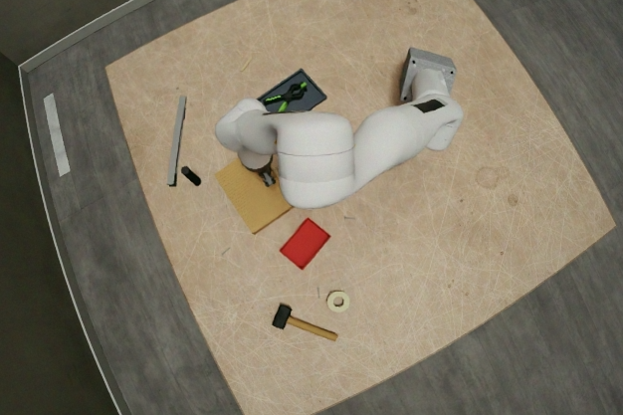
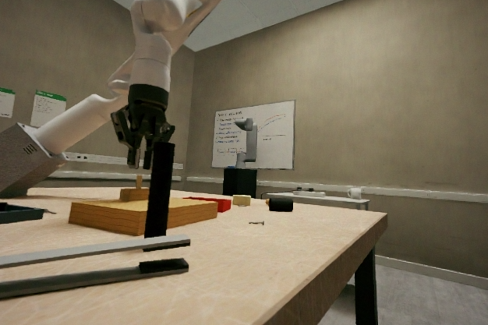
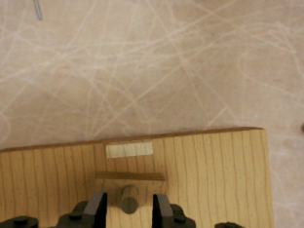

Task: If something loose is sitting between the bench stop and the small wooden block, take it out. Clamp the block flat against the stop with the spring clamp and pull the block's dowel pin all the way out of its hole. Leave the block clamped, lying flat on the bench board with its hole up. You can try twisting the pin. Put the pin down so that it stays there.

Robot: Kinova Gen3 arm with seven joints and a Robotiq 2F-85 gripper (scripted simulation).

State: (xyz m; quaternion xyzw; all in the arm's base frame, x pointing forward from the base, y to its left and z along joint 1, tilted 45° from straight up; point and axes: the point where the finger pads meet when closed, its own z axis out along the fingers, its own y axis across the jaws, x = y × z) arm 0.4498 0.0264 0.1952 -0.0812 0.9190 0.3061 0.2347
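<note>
The dowel pin lies 50 mm below my hand. Also, from my hand: wooden bench board: 90 mm below, 40 mm ahead, 20 mm to the left; small wooden block: 70 mm below; red block: 190 mm to the left, 100 mm below, 70 mm behind.
</note>
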